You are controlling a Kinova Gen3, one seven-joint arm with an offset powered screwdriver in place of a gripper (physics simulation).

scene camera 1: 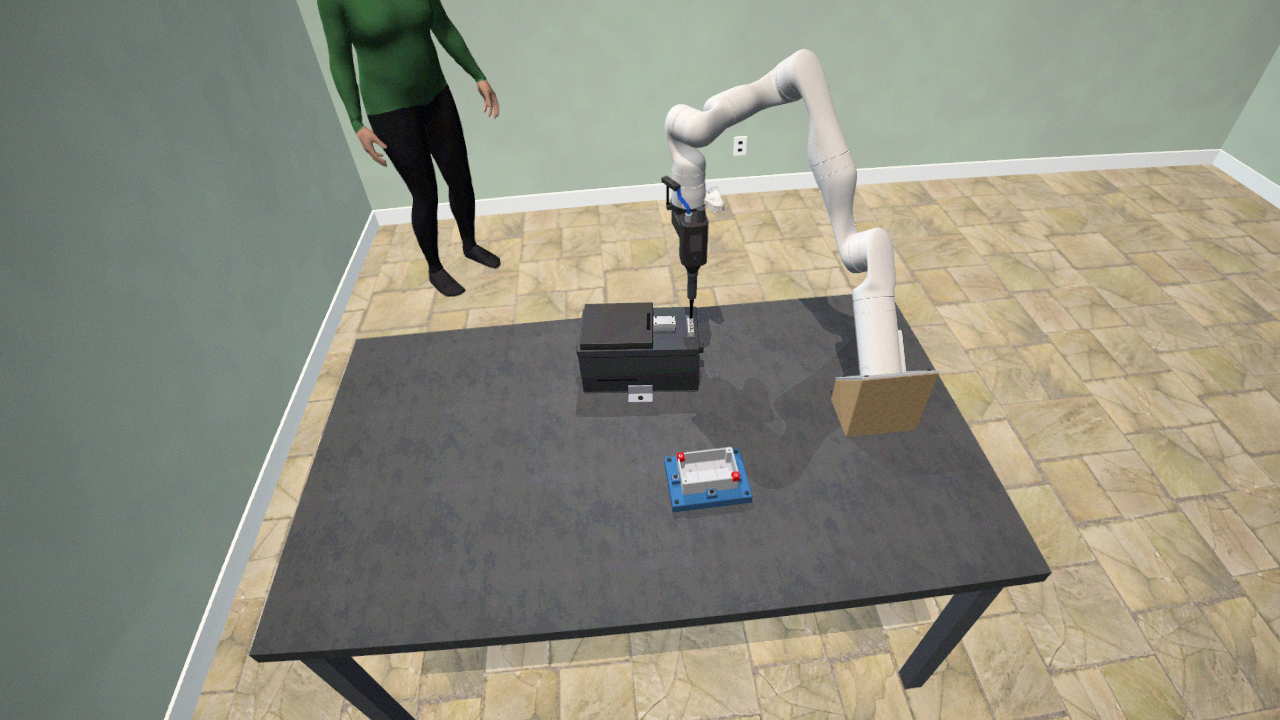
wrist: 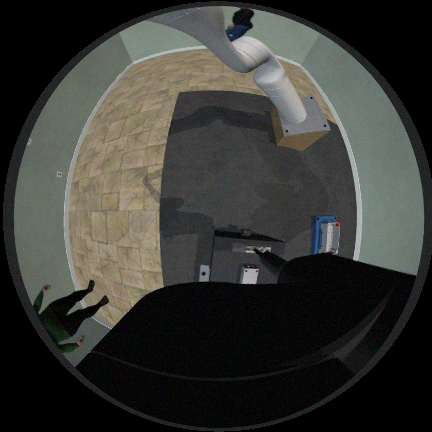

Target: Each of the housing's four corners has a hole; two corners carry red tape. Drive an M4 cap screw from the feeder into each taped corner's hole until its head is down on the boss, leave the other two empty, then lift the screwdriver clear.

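Seen in the pictures: end effector, tool point: (scene camera 1: pixel 691 318) (wrist: pixel 254 249); arm's base, origin of the base link: (scene camera 1: pixel 881 373) (wrist: pixel 294 113).
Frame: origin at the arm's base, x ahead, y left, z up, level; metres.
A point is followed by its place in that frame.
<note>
The black screwdriver (scene camera 1: pixel 691 315) @[x 0.391, y -0.224, z 0.070 m] (wrist: pixel 256 250) @[x 0.389, y -0.229, z 0.078 m] points straight down, its bit tip at the light screw pick-up strip on the right end of the black feeder (scene camera 1: pixel 640 368) @[x 0.528, y -0.175, z -0.028 m] (wrist: pixel 222 260) @[x 0.413, y -0.288, z 0.032 m]. Whether a screw is on the bit is too small to tell. The white housing (scene camera 1: pixel 711 484) @[x 0.444, y 0.159, z -0.066 m] (wrist: pixel 327 236) @[x 0.438, y 0.125, z -0.091 m] sits in a blue fixture (scene camera 1: pixel 673 490) @[x 0.520, y 0.138, z -0.092 m] (wrist: pixel 316 236) @[x 0.427, y 0.061, z -0.092 m], nearer the front of the table. Red tape (scene camera 1: pixel 680 456) @[x 0.492, y 0.083, z -0.053 m] marks its back left corner and more red tape (scene camera 1: pixel 735 476) @[x 0.393, y 0.160, z -0.051 m] its front right corner. Screws in the housing's holes cannot be made out.
The arm stands on a brown mounting block (scene camera 1: pixel 884 404) @[x 0.027, y 0.078, z -0.012 m] (wrist: pixel 290 139) @[x 0.086, y -0.017, z -0.058 m] at the table's right side. A small white bracket (scene camera 1: pixel 640 394) @[x 0.533, y -0.169, z -0.112 m] (wrist: pixel 204 273) @[x 0.496, y -0.342, z -0.111 m] is on the feeder's front. A person in green (scene camera 1: pixel 393 53) (wrist: pixel 56 320) stands behind the table; another person (wrist: pixel 242 22) shows in the wrist view.
</note>
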